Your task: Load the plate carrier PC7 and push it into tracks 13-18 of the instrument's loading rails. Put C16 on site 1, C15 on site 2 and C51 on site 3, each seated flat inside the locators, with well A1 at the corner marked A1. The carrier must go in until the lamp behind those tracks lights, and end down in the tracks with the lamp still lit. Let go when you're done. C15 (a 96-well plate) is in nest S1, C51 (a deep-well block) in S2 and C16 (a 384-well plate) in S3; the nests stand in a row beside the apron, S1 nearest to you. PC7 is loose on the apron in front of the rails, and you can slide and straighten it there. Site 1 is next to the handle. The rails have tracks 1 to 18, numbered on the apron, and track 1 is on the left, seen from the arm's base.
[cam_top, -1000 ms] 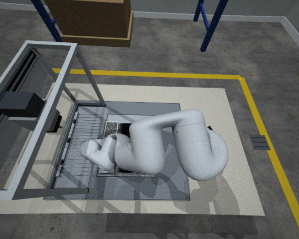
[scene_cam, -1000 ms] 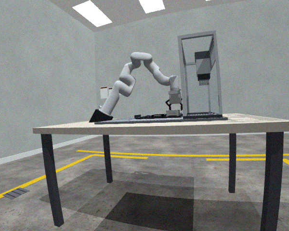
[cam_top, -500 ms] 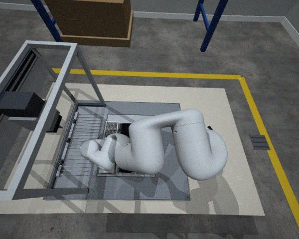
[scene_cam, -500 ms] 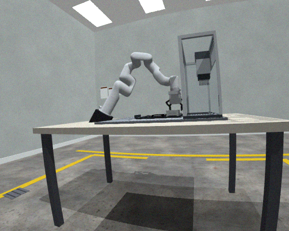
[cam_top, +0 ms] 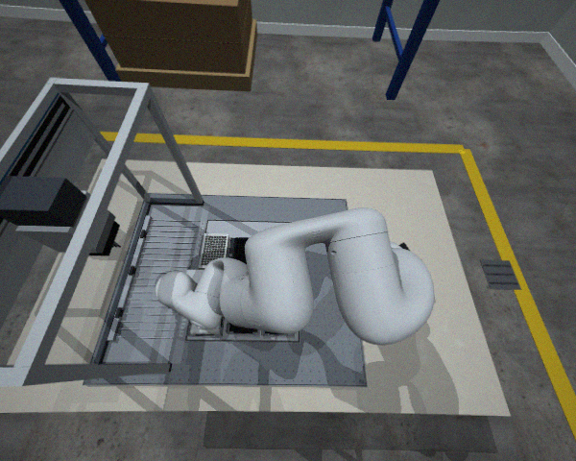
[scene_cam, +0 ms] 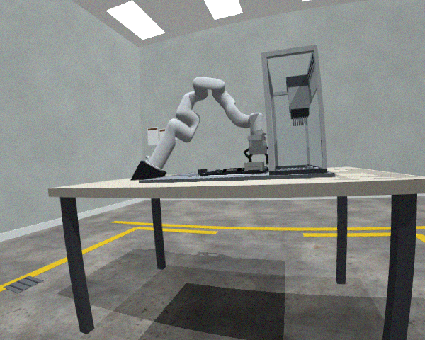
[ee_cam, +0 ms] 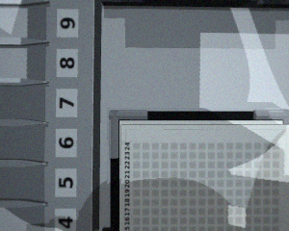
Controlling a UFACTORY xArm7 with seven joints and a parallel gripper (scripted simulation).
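My hand is 4 cm above the nest S3. Round my hand: nest S2 (12 cm behind, 4 cm below, 2 cm to the right); then white 384-well plate C16 (19 cm to the right, 1 cm below, 1 cm ahead); then small white corner mark (15 cm behind, 8 cm to the right, 3 cm below).
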